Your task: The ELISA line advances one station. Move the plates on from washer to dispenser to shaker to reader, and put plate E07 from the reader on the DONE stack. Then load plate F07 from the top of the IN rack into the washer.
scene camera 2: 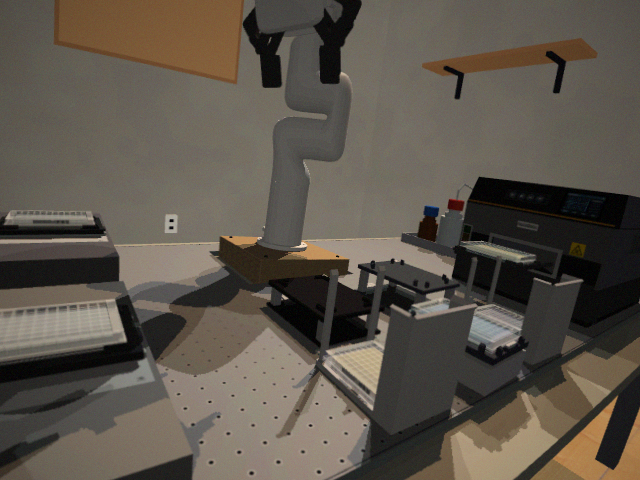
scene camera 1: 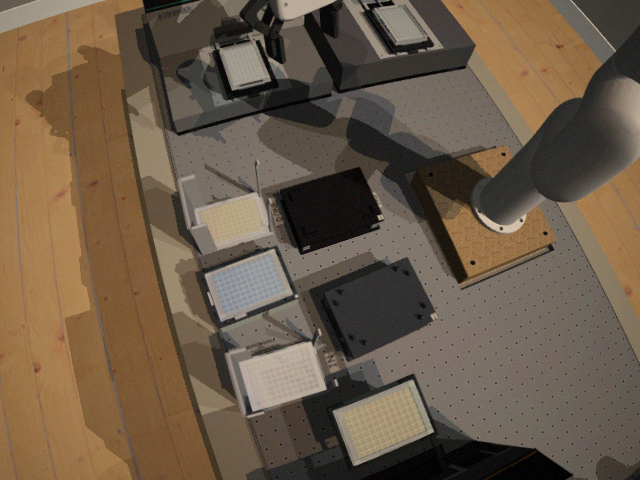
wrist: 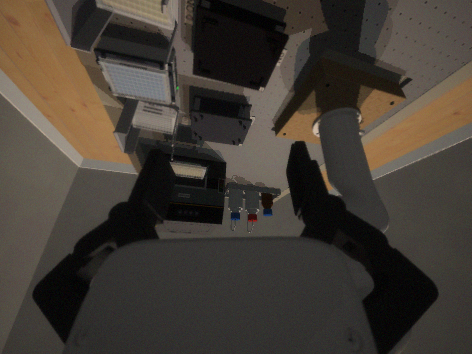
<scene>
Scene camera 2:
my gripper: 299, 85
bluish plate: 484, 329
capped bottles: 450, 226
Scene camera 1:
my gripper: 304, 46
bluish plate: 246, 285
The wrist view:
my gripper: 228, 159
bluish plate: 127, 79
capped bottles: 235, 205
</scene>
